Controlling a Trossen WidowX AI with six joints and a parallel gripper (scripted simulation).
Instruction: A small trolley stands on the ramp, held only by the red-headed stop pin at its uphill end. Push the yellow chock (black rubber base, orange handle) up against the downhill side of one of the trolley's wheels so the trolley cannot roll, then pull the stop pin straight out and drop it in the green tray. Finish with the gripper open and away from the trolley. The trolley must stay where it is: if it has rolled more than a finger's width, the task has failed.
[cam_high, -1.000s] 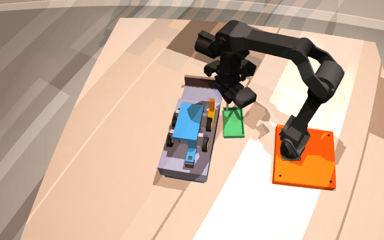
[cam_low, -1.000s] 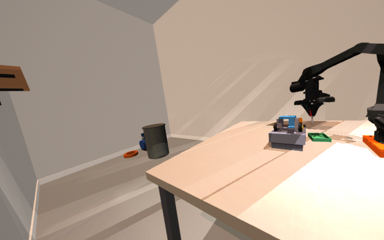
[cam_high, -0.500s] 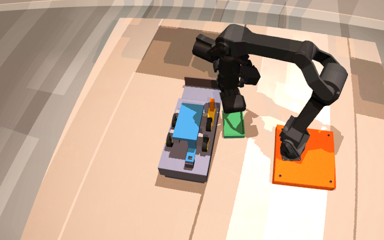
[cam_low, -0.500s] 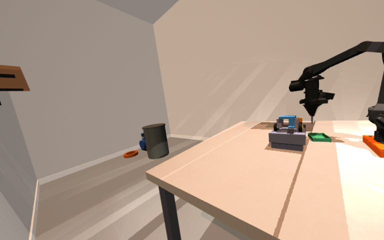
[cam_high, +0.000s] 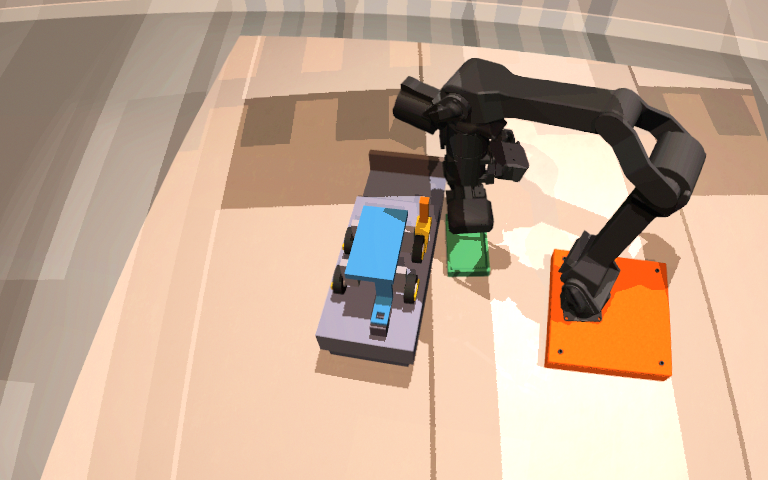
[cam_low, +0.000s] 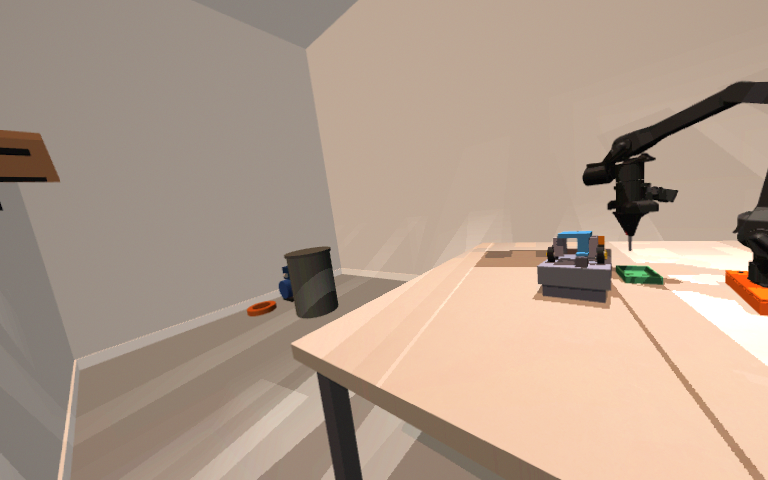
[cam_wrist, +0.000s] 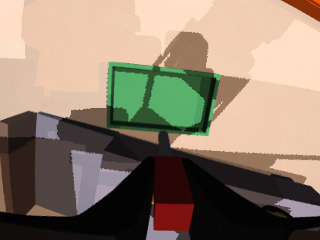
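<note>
My gripper tip is 10 mm past the green tray and 130 mm above it. Also, from my gripper tip: blue-topped trolley: 130 mm ahead, 90 mm to the left, 20 mm below; then red-headed stop pin: right at my gripper tip; then yellow chock: 60 mm ahead, 10 mm to the left, 40 mm below.
</note>
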